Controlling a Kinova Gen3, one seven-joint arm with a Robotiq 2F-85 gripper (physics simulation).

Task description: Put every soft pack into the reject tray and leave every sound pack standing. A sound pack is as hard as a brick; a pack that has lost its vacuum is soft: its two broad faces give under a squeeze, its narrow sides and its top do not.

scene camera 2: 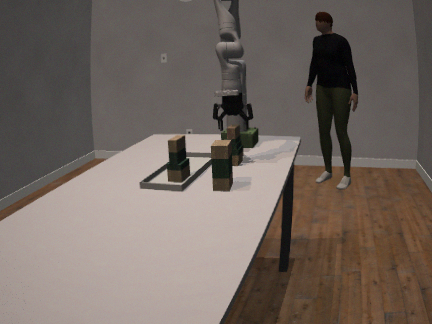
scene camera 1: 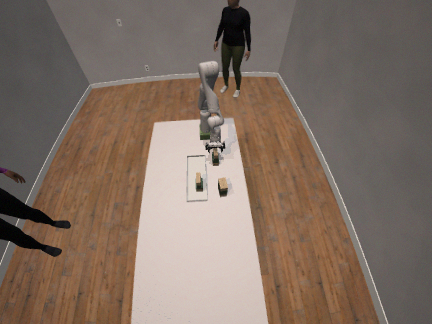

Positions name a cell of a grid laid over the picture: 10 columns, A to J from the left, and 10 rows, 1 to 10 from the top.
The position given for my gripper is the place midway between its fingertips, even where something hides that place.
I see my gripper (scene camera 2: F5) and a reject tray (scene camera 2: D6).
